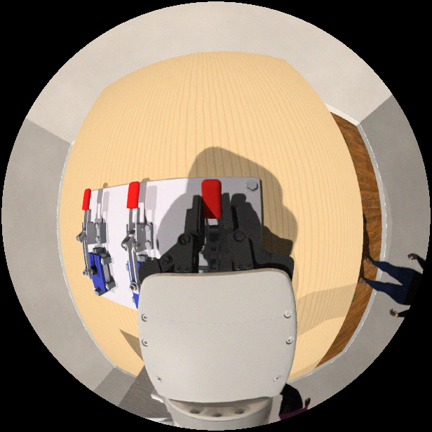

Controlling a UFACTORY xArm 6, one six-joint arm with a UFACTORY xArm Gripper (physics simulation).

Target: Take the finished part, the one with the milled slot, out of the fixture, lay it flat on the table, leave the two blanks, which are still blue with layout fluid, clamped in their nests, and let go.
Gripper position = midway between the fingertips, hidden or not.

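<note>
Visible: my gripper point(212, 203); a fixture plate point(163, 203).
</note>
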